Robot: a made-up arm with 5 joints.
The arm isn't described. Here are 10 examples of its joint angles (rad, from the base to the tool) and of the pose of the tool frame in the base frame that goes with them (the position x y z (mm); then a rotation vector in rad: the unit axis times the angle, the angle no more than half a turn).
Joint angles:
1: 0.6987 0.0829 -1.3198 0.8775 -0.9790
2: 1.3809 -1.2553 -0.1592 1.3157 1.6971
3: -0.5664 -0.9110 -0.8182 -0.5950 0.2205
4: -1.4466 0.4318 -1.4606 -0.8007 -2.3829
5: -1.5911 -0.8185 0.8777 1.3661 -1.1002
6: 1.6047 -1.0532 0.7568 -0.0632 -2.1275
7: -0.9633 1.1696 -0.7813 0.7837 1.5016
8: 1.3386 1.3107 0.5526 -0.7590 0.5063
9: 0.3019 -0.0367 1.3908 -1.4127 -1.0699
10: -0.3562 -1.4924 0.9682 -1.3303 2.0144
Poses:
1: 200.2 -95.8 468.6 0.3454 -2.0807 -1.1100
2: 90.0 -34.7 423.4 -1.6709 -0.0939 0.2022
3: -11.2 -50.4 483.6 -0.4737 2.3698 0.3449
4: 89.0 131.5 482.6 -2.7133 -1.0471 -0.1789
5: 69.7 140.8 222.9 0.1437 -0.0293 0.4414
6: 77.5 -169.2 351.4 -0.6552 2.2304 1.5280
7: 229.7 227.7 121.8 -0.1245 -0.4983 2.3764
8: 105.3 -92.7 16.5 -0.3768 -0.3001 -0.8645
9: 216.9 -37.7 157.8 0.6926 -1.6007 -1.0724
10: 128.8 24.6 391.7 2.1643 2.0821 0.3934
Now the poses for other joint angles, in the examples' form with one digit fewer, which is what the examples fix.
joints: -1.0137 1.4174 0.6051 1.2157 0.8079
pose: 62 -15 80 -0.235 1.837 1.302
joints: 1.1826 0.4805 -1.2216 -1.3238 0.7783
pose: 142 -142 448 2.170 1.532 -0.150
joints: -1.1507 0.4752 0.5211 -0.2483 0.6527
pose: 160 197 114 0.252 -0.898 1.644
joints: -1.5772 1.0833 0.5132 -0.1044 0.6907
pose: 72 110 23 0.044 -0.087 2.218
